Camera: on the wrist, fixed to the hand. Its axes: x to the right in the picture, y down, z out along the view.
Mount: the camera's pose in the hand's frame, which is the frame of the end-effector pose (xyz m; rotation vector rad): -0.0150 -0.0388 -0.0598 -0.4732 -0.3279 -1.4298
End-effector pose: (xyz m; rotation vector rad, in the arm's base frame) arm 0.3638 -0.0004 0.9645 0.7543 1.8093 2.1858
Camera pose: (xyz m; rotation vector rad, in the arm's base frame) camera 0.3401 -0.0497 0.9164 -0.2786 0.9617 1.2446
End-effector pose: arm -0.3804 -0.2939 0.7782 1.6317 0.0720 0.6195
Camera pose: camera -0.4071 -0.2391 0.7383 0.8517 0.7137 -0.6864
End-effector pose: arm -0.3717 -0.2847 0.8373 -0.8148 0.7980 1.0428
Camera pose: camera -0.3498 -0.3537 0.8295 -1.2481 -0.4002 0.0148
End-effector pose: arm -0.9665 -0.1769 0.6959 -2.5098 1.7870 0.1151
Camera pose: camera -0.9331 -0.1555 0.7570 2.9325 0.3745 -0.7718
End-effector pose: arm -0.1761 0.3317 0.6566 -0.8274 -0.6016 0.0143
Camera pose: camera -0.1666 0.2604 0.6449 -0.6848 -1.4325 -1.3563
